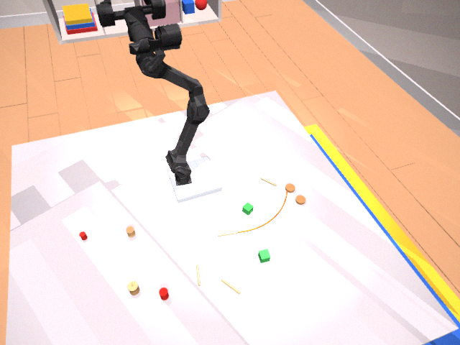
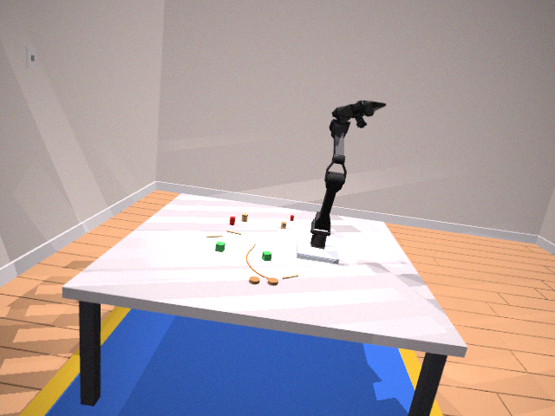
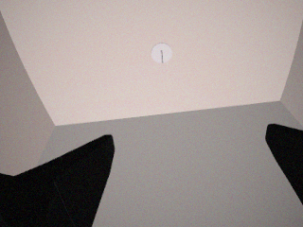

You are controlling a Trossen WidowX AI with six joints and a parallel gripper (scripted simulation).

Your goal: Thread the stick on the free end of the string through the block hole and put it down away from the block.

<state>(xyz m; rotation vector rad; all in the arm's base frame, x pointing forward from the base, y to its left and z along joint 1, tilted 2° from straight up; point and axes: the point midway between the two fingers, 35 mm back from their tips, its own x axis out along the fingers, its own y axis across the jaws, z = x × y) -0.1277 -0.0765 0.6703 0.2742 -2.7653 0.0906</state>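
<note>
Right now the green block is 680 mm below my gripper tip, 370 mm ahead of it and 320 mm to the left of it.
</note>
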